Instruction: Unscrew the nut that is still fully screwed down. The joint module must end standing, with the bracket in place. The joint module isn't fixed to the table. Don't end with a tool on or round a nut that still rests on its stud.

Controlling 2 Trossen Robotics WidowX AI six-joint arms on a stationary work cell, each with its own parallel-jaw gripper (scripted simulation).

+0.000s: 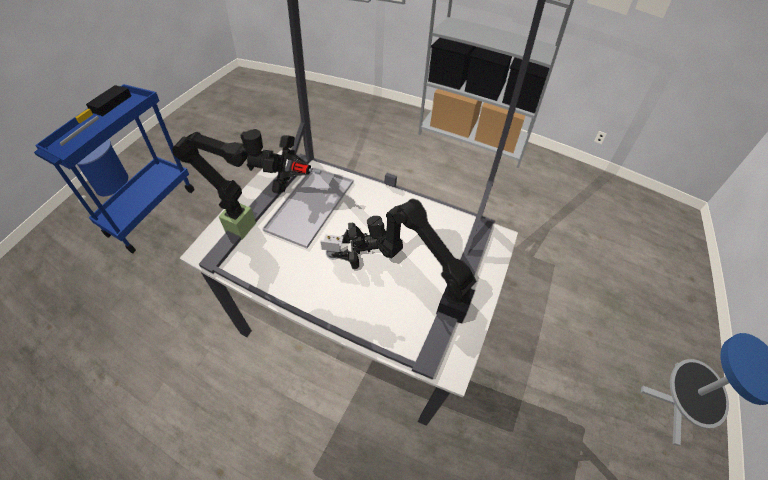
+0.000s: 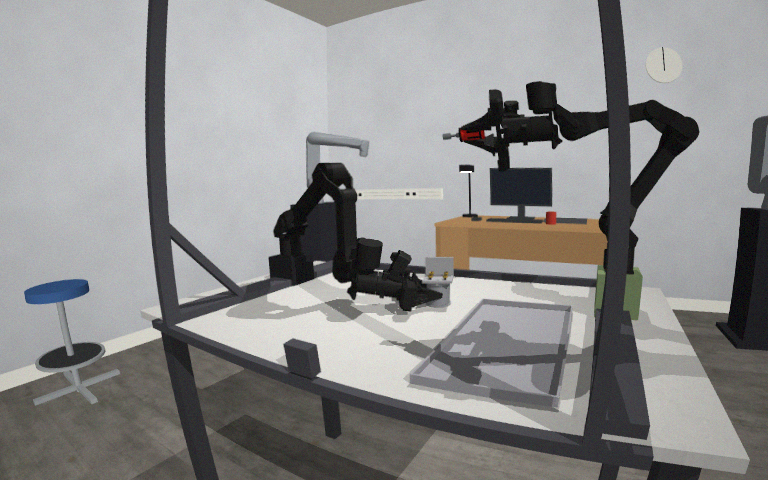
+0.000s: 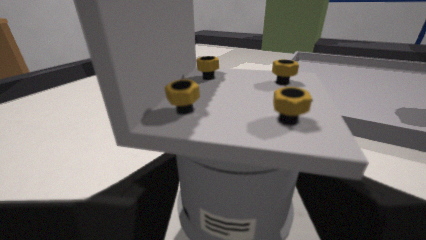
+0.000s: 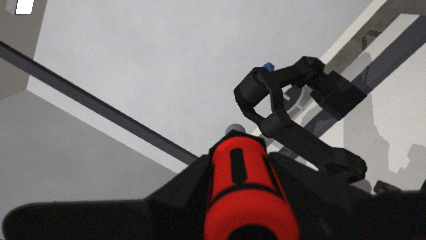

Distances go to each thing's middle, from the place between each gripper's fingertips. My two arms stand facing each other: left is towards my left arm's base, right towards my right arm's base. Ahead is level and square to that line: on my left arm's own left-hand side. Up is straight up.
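Scene:
The l-shaped bracket (image 2: pixel 438 265) is 33 cm below my right hand (image 2: pixel 462 134) and 10 cm to the left of it. From that same right hand, the shallow grey tray (image 2: pixel 506 346) is 40 cm below, 19 cm behind and 11 cm to the right.
Relative to my left hand, the l-shaped bracket is 40 mm above, 30 mm to the right and 10 mm ahead. The shallow grey tray is 240 mm to the right of my left hand, 170 mm behind it and 30 mm below it.

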